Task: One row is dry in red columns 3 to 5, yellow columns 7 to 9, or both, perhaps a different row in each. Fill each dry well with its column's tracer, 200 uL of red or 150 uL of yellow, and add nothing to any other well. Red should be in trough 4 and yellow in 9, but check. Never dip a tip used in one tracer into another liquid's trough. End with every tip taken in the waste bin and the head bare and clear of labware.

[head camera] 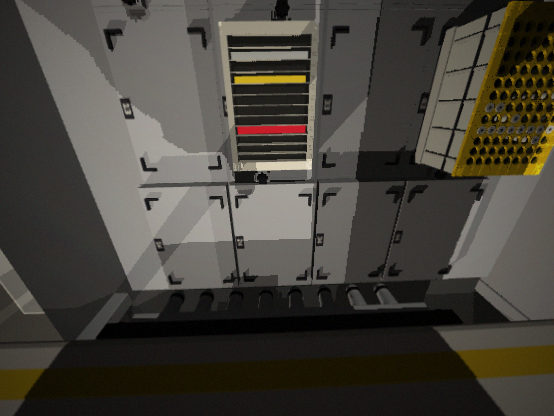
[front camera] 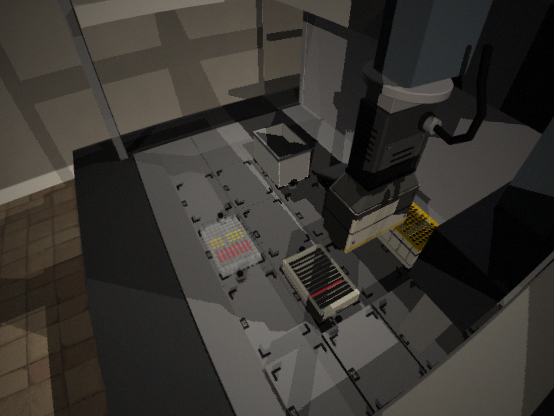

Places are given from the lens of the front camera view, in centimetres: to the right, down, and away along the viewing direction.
enclosure wall [front camera: 452, 178]: 37, -6, 62
